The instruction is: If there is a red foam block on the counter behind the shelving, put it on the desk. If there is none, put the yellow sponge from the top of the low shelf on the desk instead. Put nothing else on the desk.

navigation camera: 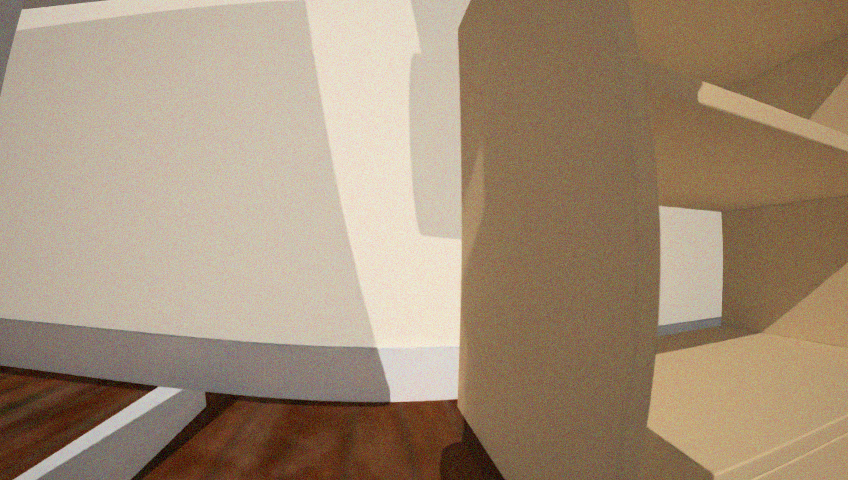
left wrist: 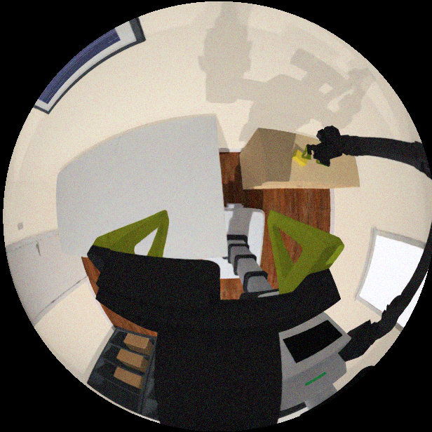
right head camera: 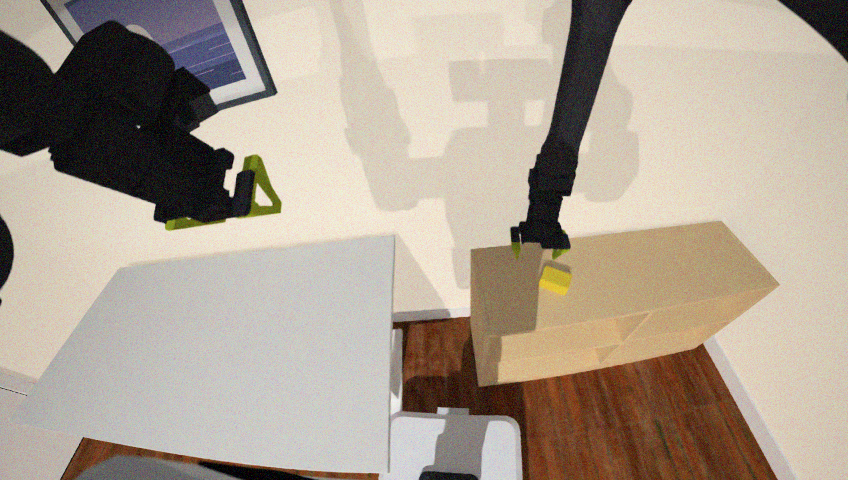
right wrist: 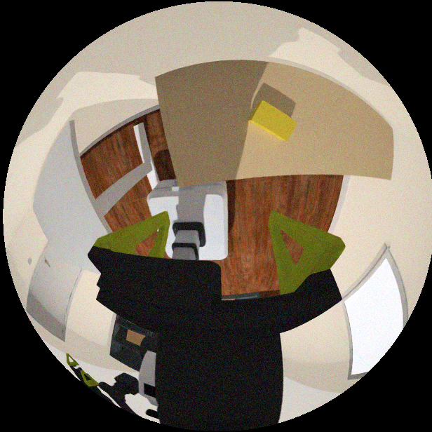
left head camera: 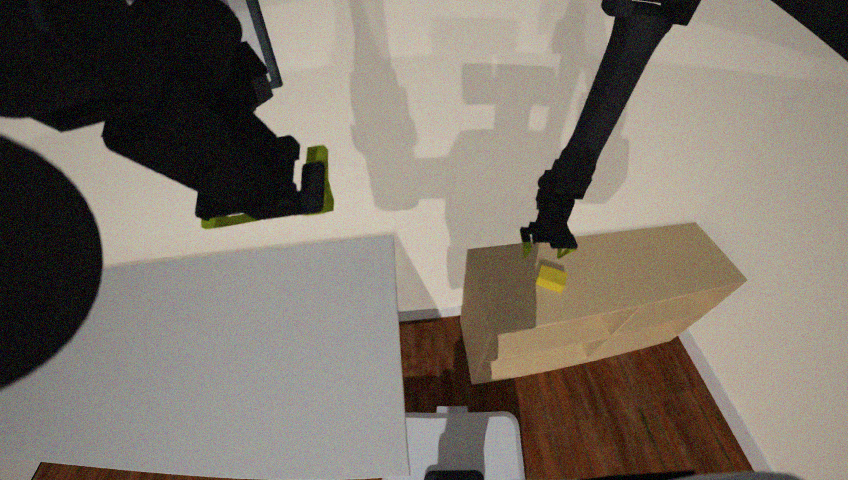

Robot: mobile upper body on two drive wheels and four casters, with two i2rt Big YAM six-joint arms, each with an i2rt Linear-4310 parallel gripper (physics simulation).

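Places are measured from the left arm's base along level axes (x ahead, y left, z up), in millimetres.
Pixels of known places: left gripper, fingertip midpoint: (right head camera: pixel 251 212) (left head camera: pixel 294 210); right gripper, fingertip midpoint: (right head camera: pixel 534 258) (left head camera: pixel 541 257).
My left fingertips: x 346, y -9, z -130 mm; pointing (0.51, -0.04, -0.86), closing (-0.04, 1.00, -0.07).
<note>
Behind a point stands the place of what it marks.
The yellow sponge (left head camera: pixel 551 278) @(z -754, x 680, y -576 mm) (right head camera: pixel 555 279) @(z -755, x 683, y -580 mm) (left wrist: pixel 300 158) (right wrist: pixel 273 120) lies on top of the low wooden shelf (left head camera: pixel 642 261) @(z -800, x 775, y -1035 mm) (right head camera: pixel 654 261) @(z -800, x 783, y -1025 mm) (right wrist: pixel 330 130) (navigation camera: pixel 553 237) @(z -1166, x 595, y -322 mm), near its shaded left end. My right gripper (left head camera: pixel 544 254) @(z -527, x 593, y -456 mm) (right head camera: pixel 536 255) @(z -527, x 593, y -456 mm) (right wrist: pixel 218 216) is open and empty, above the shelf and apart from the sponge. My left gripper (left head camera: pixel 270 215) (right head camera: pixel 224 220) (left wrist: pixel 217 215) is open and empty, high over the desk side. The pale grey desk (left head camera: pixel 249 356) @(z -690, x 355, y 386 mm) (right head camera: pixel 238 344) @(z -690, x 364, y 446 mm) (left wrist: pixel 140 175) (right wrist: pixel 52 190) bears no object in view. No red foam block or counter shows.
A white base part (left head camera: pixel 502 440) @(z -1150, x 206, y -411 mm) (right head camera: pixel 502 440) @(z -1150, x 225, y -415 mm) stands between desk and shelf. A dark rack (left wrist: pixel 148 375) with brown boxes (left wrist: pixel 131 377) is at the lower left of the left wrist view. A framed picture (right head camera: pixel 258 80) @(z -69, x 833, y 251 mm) hangs on the wall behind the desk.
</note>
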